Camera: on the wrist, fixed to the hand. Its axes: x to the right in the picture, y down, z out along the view.
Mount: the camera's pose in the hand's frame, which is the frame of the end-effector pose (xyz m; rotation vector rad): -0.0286 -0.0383 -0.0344 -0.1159 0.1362 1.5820
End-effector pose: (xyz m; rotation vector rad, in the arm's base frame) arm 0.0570 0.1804 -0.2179 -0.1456 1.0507 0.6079
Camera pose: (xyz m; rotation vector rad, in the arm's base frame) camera 0.0410 0.1237 -0.2175 0.6319 1.1179 2.0925
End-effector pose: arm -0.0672 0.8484 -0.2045 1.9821 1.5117 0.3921
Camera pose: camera -0.1247 0.8375 -0.1983 2.6536 -0.3559 1.1596
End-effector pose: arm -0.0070 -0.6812 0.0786 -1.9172 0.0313 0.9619
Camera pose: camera 0.0093 -0.6968 0.1330 -1.8354 1.7921 1.7683
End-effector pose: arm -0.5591 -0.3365 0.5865 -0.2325 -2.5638 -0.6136
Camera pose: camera -0.5302 -0.3878 0.5845 -1.8491 -1.4525 -0.0951
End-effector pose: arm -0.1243 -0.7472 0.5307 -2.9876 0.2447 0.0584
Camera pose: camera -0.1453 -0.7103 0.5715 1.9924 -2.3760 -0.0246
